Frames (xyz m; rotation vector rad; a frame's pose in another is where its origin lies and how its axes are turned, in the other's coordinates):
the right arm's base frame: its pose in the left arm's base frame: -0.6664 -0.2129 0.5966 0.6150 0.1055 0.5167
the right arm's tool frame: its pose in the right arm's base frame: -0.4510 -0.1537 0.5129 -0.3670 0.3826 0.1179
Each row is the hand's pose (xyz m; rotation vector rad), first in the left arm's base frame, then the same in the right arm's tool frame.
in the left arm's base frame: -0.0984 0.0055 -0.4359 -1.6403 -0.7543 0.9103
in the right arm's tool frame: 1.4054 -0.2395 -1.0055 -2.0268 -0.2312 0.1714
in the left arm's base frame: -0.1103 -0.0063 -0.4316 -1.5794 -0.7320 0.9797
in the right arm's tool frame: 1.3881 -0.2394 -1.0053 -1.9641 -0.2292 0.2351
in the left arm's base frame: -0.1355 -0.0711 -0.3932 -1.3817 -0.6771 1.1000
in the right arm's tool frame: 1.3172 -0.2605 -0.9765 -1.7698 -0.2510 0.3404
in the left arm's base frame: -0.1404 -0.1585 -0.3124 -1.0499 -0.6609 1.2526
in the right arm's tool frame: 1.2347 -0.3002 -0.9003 -1.4756 -0.3527 0.4918
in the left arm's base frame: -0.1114 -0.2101 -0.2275 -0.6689 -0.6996 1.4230
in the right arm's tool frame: 1.1991 -0.3343 -0.8093 -1.1615 -0.5060 0.6873
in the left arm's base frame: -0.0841 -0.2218 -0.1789 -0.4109 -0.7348 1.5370
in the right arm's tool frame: 1.1983 -0.3477 -0.7540 -0.9535 -0.6093 0.8292
